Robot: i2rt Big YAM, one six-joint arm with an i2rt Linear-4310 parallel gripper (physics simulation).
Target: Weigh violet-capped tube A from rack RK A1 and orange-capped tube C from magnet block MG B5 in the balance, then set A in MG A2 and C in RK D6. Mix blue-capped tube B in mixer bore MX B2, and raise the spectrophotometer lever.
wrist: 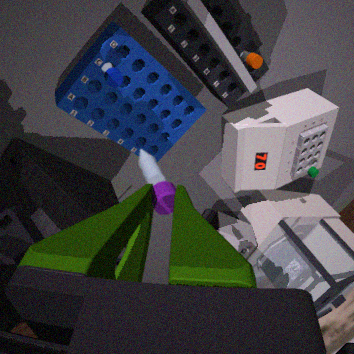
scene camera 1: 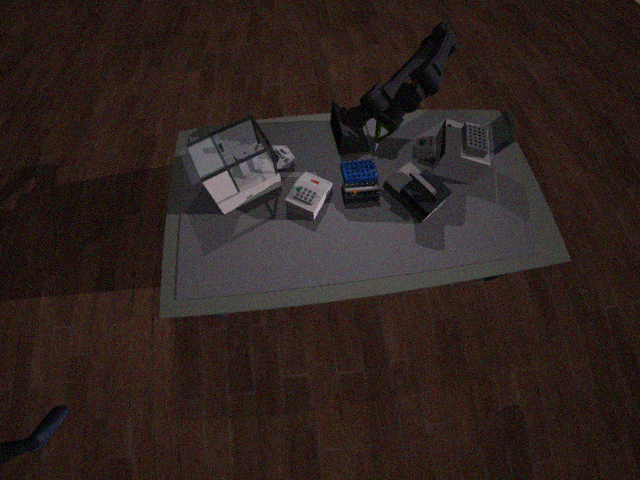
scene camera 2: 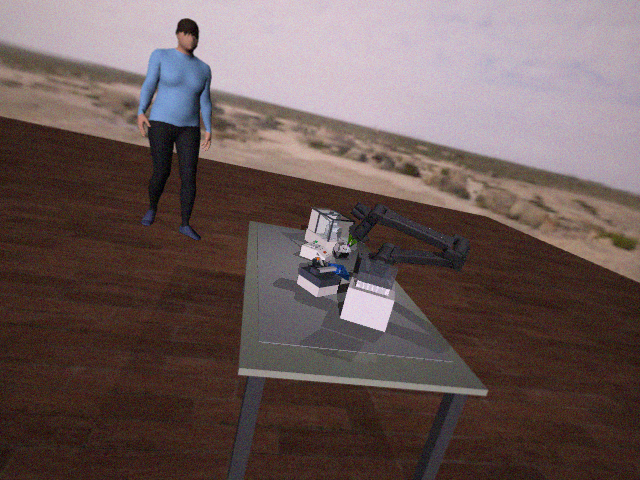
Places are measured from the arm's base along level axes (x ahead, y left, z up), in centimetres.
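Pixels of known places: gripper, between the fingertips: [wrist: 165, 194] [scene camera 1: 376, 141] [scene camera 2: 348, 245]; arm's base, origin of its link: [scene camera 1: 350, 122].
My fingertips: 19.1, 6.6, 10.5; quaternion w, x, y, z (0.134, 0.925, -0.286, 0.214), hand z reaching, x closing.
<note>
For each thing: its top centre in the pictures, then the offset to it from my fingertips, as dx, dy, dz. "*": a spot on its surface instead.
- violet-capped tube A, centre of its top: [wrist: 170, 204] +0.0, +0.2, +0.8
- blue rack, centre of its top: [wrist: 139, 106] [scene camera 1: 359, 169] [scene camera 2: 339, 268] +1.1, -3.8, -14.2
- Blue-capped tube B, centre of its top: [wrist: 114, 78] +1.3, +1.0, -11.8
- Orange-capped tube C, centre of its top: [wrist: 256, 61] [scene camera 1: 354, 191] +12.5, -6.6, -11.5
- dark magnet block, centre of its top: [wrist: 227, 49] [scene camera 1: 361, 188] [scene camera 2: 321, 261] +10.7, -4.0, -12.4
- glass-walled balance, a spot on its surface: [wrist: 300, 212] * +10.5, -39.2, -10.7
- dark-topped device, centre of its top: [scene camera 1: 422, 179] [scene camera 2: 327, 267] +9.9, +17.0, -7.0
- grid block, a spot on its surface: [scene camera 1: 475, 139] * -4.8, +38.0, -0.2
- small white device, a spot on its surface: [scene camera 1: 282, 155] * -1.5, -32.6, -9.8
My gripper [scene camera 1: 378, 135] [scene camera 2: 352, 239] [wrist: 165, 194] is shut on violet-capped tube A [wrist: 164, 196], whose pale body points obliquely down. The tube hangs outside the blue rack [scene camera 1: 360, 171] [scene camera 2: 341, 270] [wrist: 135, 95], beyond its numbered edge in the wrist view. Blue-capped tube B [wrist: 115, 76] stands in the rack's C row. Orange-capped tube C [wrist: 254, 60] [scene camera 1: 354, 191] is in the dark magnet block [scene camera 1: 361, 197]. The glass-walled balance [scene camera 1: 242, 198] [wrist: 300, 212] is at the left in scene camera 1. A white box [scene camera 1: 316, 207] [wrist: 245, 167], seemingly the mixer, has a red display. I cannot identify the spectrophotometer lever.
A dark-topped device [scene camera 1: 417, 193] [scene camera 2: 318, 282] with a pale bar stands right of the rack in scene camera 1. A white box [scene camera 2: 368, 310] holding a grid block [scene camera 1: 475, 139] is further right. A small white device [scene camera 1: 282, 155] stands beside the balance. A person [scene camera 2: 178, 93] stands beyond the table.
</note>
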